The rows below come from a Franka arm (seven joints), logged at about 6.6 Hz.
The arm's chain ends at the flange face. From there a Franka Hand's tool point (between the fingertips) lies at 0.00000 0.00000 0.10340 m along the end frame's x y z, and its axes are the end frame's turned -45 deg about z.
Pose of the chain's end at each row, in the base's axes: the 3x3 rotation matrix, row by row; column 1 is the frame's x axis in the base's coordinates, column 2 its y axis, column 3 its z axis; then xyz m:
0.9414 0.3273 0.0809; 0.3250 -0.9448 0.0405; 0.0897 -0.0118 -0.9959; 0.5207 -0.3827 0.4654
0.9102 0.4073 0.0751; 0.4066 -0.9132 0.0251; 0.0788 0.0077 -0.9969; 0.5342 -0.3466 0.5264
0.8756 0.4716 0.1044; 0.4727 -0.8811 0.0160; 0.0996 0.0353 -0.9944; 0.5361 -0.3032 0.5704
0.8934 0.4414 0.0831; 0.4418 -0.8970 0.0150; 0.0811 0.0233 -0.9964; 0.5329 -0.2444 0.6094
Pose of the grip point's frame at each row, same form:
0.4342 0.8971 0.0809; 0.8979 -0.4383 0.0405; 0.0718 0.0551 -0.9959; 0.5291 -0.3785 0.3624
0.3556 0.9316 0.0751; 0.9332 -0.3582 0.0251; 0.0503 0.0612 -0.9969; 0.5420 -0.3440 0.4233
0.2857 0.9526 0.1044; 0.9573 -0.2888 0.0160; 0.0455 0.0954 -0.9944; 0.5469 -0.3015 0.4676
0.3196 0.9438 0.0831; 0.9467 -0.3219 0.0150; 0.0409 0.0738 -0.9964; 0.5415 -0.2428 0.5064

